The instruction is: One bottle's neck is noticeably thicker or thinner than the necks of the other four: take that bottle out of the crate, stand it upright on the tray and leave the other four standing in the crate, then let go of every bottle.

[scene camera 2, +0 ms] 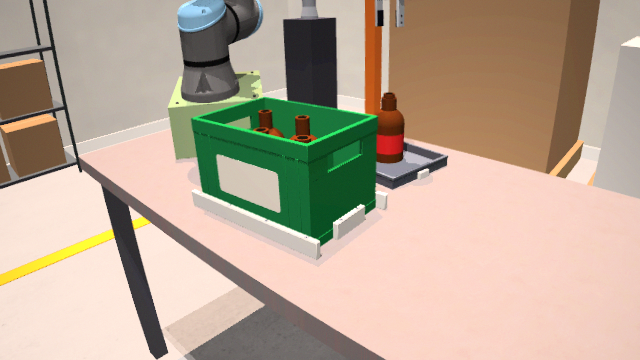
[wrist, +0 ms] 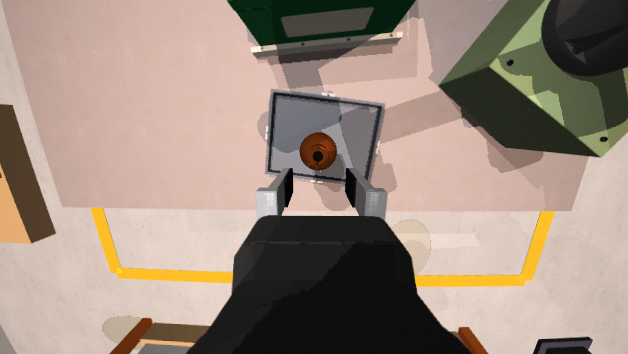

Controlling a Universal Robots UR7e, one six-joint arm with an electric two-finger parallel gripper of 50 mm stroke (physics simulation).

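Places are measured from the arm's base along level axes (x ahead, y left, z up), in metres.
Where they show: gripper, fingertip midpoint: (scene camera 2: 389, 26) (wrist: 319, 180); arm's base at its link origin: (scene camera 2: 210, 92) (wrist: 596, 23).
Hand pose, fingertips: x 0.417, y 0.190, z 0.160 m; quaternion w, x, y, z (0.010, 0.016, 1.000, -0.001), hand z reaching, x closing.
Things, the pixels of their top centre, and the offset from my fingertips. "*": a spot on its surface instead.
- brown bottle with a red label, top centre: (wrist: 317, 156) (scene camera 2: 389, 93) dx +0.003, dy -0.001, dz -0.148 m
- grey tray at its top centre: (wrist: 322, 140) (scene camera 2: 379, 150) dx -0.006, dy -0.020, dz -0.282 m
- green crate at its top centre: (scene camera 2: 281, 116) dx -0.012, dy -0.318, dz -0.133 m
- back left neck at its top centre: (scene camera 2: 265, 115) dx -0.099, dy -0.279, dz -0.155 m
- back right neck at its top centre: (scene camera 2: 302, 122) dx -0.010, dy -0.269, dz -0.155 m
- front right neck at a spot on its surface: (scene camera 2: 302, 139) * dx +0.076, dy -0.358, dz -0.146 m
A brown bottle with a red label (scene camera 2: 390, 144) (wrist: 318, 142) stands upright on the grey tray (scene camera 2: 434, 163) (wrist: 300, 107). My gripper (wrist: 319, 180) is open and empty, well above the bottle and apart from it; it does not show in the scene view. The green crate (scene camera 2: 250, 150) (wrist: 260, 20) stands on the table. In the scene view several brown bottle necks show inside it, among them a back left neck (scene camera 2: 265, 120), a back right neck (scene camera 2: 302, 125) and a front right neck (scene camera 2: 302, 139). Their lower parts are hidden by the crate walls.
White strips (scene camera 2: 255, 222) (wrist: 325, 45) lie along the crate's foot. The robot's base stands on a light green pedestal (scene camera 2: 185, 130) (wrist: 500, 110) at the table's edge. A dark column (scene camera 2: 310, 62), an orange post (scene camera 2: 372, 60) and a large brown box (scene camera 2: 475, 75) stand behind the table.
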